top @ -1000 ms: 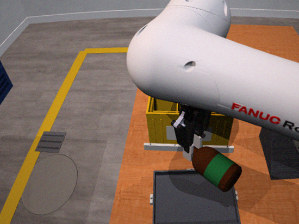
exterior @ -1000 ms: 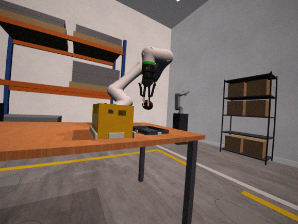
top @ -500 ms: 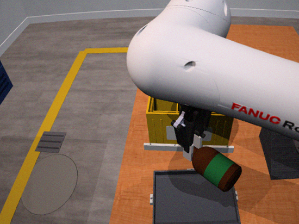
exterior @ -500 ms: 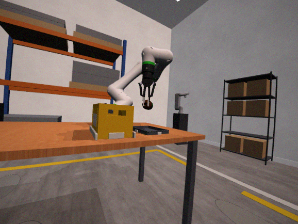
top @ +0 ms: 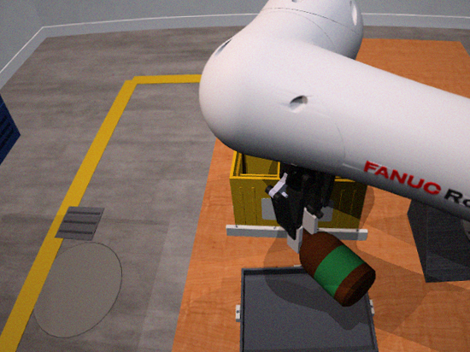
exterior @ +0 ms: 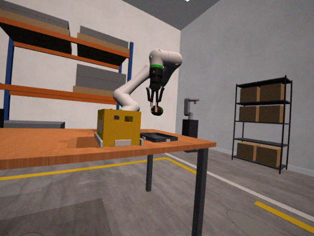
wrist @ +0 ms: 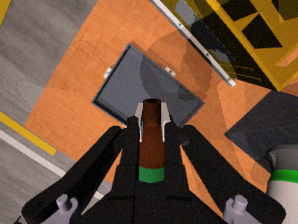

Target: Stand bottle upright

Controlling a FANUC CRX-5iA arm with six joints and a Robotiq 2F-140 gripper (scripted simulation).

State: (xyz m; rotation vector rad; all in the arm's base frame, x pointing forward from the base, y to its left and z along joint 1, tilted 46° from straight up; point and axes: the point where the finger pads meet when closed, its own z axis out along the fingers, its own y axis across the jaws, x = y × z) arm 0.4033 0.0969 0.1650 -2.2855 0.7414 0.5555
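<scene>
Now: the bottle 4 cm to the left of my hand, 4 cm behind it and 2 cm below it. Round my hand: yellow crate 25 cm to the right, 14 cm below, 3 cm ahead; tray 21 cm below, 4 cm to the left, 2 cm behind.
</scene>
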